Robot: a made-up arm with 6 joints. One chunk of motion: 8 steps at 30 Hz.
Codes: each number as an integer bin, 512 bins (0 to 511) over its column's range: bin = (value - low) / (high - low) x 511, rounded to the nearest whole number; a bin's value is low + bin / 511 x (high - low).
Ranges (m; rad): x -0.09..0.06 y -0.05..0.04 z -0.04..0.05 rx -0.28..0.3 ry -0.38..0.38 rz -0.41..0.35
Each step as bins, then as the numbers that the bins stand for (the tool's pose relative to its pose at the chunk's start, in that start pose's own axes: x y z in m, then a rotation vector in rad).
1 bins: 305 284 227 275 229 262
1 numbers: -0.0005 0.0000 0.0000 0.0321 -0.0394 -0.0203
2 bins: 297 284 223 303 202 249
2 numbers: -0.0028 0.0000 -0.0007 0.0639 -0.0796 -0.0397
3 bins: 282 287 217 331 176 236
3 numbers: -0.0072 0.0005 -0.0018 0.0957 -0.1182 -0.0590
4 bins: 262 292 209 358 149 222
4 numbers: -0.0131 0.0014 -0.0032 0.1263 -0.1584 -0.0798
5 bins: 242 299 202 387 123 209
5 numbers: -0.0190 0.0027 -0.0044 0.1593 -0.1971 -0.0992
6 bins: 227 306 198 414 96 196
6 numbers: -0.0234 0.0039 -0.0051 0.1899 -0.2372 -0.1185
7 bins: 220 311 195 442 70 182
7 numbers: -0.0254 0.0048 -0.0057 0.2217 -0.2759 -0.1393
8 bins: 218 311 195 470 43 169
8 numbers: -0.0260 0.0048 -0.0057 0.2535 -0.3160 -0.1586
